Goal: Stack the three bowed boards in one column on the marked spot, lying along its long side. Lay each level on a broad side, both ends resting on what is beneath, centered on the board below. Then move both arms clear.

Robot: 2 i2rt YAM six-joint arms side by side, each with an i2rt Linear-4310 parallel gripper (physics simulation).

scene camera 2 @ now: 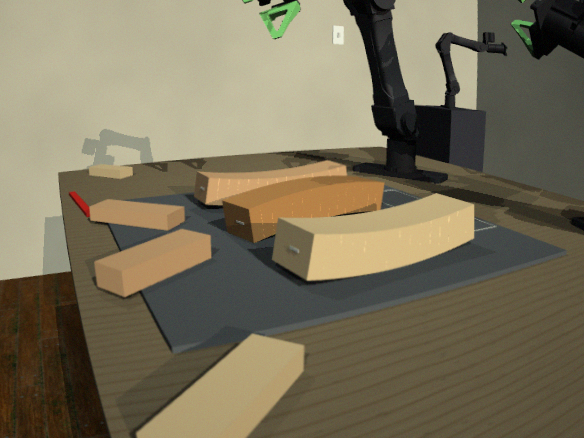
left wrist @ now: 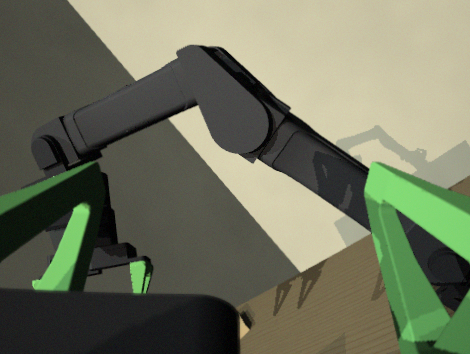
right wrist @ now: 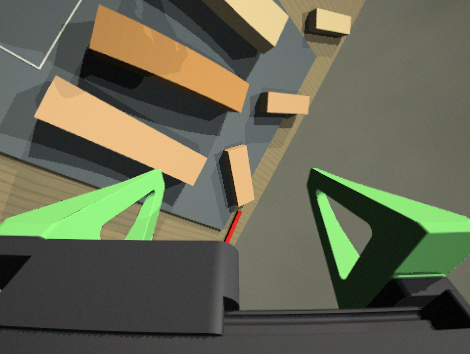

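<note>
Three bowed boards lie apart, side by side, on the dark mat: pale yellow, orange-brown in the middle, and peach. The orange-brown board arches upward. The marked spot's white outline is partly visible beyond the boards. My right gripper is open and empty, high above the table's edge; one finger shows at the top of the scene view. My left gripper is open and empty, raised, facing the other arm; part of it shows at the scene view's upper right.
Small blocks lie along the table's edge. Another block lies at the back left. A red stick lies at the edge. A black arm base stands behind the mat.
</note>
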